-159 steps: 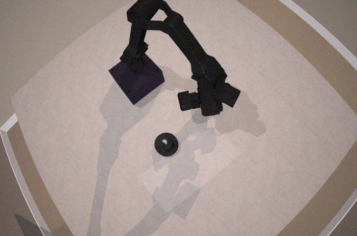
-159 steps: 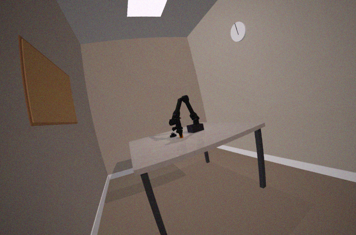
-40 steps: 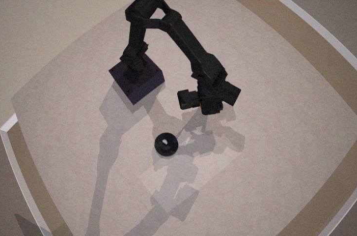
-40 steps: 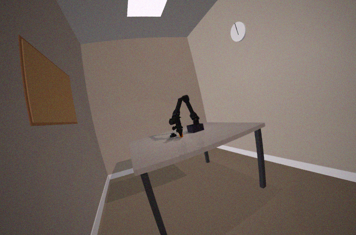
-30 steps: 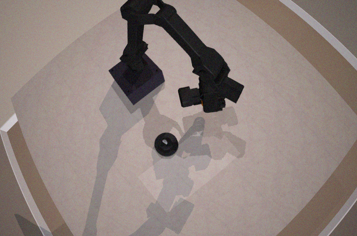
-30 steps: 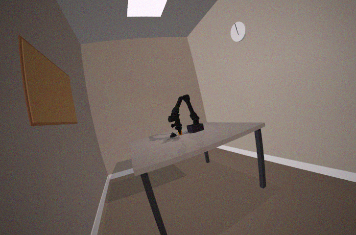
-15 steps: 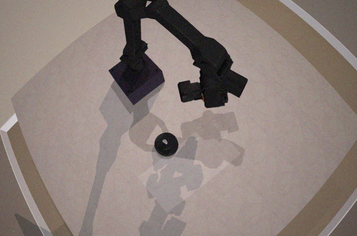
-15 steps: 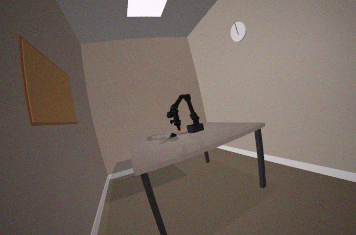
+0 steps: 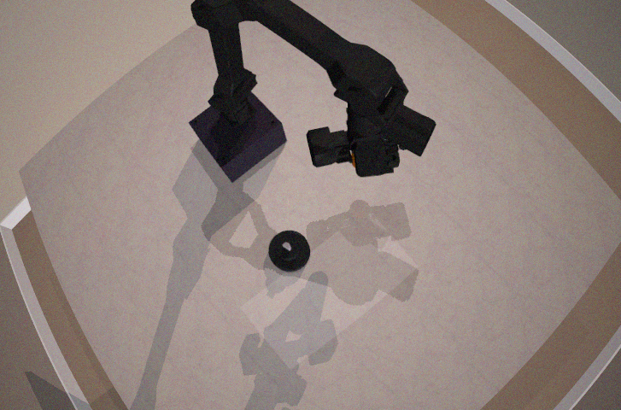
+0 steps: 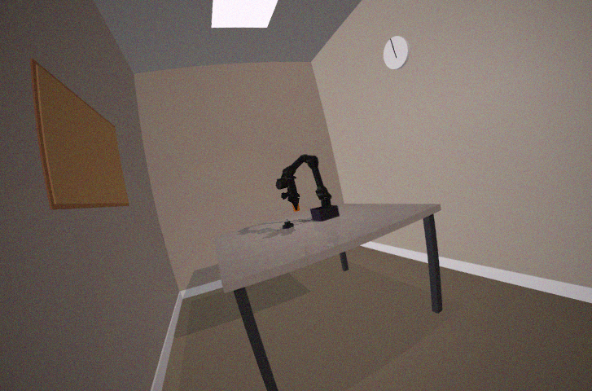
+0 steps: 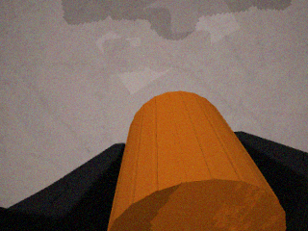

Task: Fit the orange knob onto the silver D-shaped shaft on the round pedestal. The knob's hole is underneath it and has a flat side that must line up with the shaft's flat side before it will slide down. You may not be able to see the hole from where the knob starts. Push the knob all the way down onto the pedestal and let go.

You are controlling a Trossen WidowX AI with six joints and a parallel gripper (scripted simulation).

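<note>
The round pedestal lies 20 mm ahead of my gripper tip, 210 mm to the right of it and 110 mm below it. Round my gripper tip: orange knob: 30 mm above.
</note>
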